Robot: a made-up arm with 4 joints.
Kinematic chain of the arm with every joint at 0, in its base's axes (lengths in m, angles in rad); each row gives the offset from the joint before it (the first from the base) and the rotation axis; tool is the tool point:
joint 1: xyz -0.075 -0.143 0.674 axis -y
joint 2: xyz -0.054 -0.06 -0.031 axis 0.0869 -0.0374 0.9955
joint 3: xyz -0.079 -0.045 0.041 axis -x
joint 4: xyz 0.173 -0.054 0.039 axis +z
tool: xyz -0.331 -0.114 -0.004
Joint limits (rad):
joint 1: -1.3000..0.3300
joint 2: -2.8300..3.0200
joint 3: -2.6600..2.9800
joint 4: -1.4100..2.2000
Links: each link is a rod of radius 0.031 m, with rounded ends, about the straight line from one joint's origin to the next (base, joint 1, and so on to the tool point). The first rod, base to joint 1, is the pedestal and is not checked.
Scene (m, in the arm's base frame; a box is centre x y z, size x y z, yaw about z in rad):
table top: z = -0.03
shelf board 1: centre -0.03 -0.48 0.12 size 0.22 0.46 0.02 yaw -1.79
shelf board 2: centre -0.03 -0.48 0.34 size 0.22 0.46 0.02 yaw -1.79
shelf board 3: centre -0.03 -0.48 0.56 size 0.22 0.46 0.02 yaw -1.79
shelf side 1: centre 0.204 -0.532 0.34 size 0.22 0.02 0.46 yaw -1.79
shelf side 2: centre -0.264 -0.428 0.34 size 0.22 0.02 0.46 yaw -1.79
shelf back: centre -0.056 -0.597 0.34 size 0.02 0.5 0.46 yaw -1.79
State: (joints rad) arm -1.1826 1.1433 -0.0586 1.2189
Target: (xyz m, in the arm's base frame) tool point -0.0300 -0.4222 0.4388
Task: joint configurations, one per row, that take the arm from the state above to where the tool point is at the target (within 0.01 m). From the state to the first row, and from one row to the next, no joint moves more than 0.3 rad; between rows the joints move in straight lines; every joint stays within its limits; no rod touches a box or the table.
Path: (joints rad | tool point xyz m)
1: -0.9607 1.2631 0.0468 1.0159 | 0.1695 -0.3308 0.3932
2: -0.7388 1.3829 0.1522 0.8129 | 0.2257 -0.3445 0.4978
3: -0.9821 1.4265 -0.0069 0.5625 | 0.0970 -0.3887 0.4310
4: -1.2254 1.4701 -0.1661 0.3121 | -0.0300 -0.4222 0.4388

